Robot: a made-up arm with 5 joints.
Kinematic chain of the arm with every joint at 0, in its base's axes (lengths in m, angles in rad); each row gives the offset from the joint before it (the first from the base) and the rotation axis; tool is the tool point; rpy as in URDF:
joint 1: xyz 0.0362 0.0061 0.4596 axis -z
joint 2: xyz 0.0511 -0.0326 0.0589 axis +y
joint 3: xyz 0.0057 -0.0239 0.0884 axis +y
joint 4: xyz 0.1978 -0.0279 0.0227 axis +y
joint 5: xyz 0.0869 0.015 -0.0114 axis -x
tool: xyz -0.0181 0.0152 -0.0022 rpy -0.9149 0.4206 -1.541
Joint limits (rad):
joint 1: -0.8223..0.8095
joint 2: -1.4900..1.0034
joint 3: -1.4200..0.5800
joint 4: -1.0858..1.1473
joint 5: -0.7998..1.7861
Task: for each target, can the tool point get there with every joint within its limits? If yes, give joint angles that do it. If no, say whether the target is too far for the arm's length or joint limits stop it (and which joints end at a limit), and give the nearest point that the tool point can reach.
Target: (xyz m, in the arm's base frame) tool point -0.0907 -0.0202 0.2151
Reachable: no: joint limits stop it (at a limit: joint 1, joint 2, joint 3, joint 5) | nearest point 0.0429 -0.1093 0.3218 | short by 0.193 m
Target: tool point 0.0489 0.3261 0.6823
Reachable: no: joint limits stop it (at a limit: joint 1) | nearest point 0.2412 0.1475 0.6823 | short by 0.263 m
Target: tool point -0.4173 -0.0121 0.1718
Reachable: no: too far | nearest point -0.2503 -0.0054 0.5041 | short by 0.372 m
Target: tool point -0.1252 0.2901 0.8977
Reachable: no: too far | nearest point -0.1402 0.1120 0.7756 | short by 0.216 m
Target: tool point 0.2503 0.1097 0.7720
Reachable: yes | joints -0.6988 -0.4238 -0.1131 -0.5364 0.6286
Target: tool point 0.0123 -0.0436 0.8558
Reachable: yes | joints 0.6041 -0.5855 -1.0063 0.3297 -0.3732
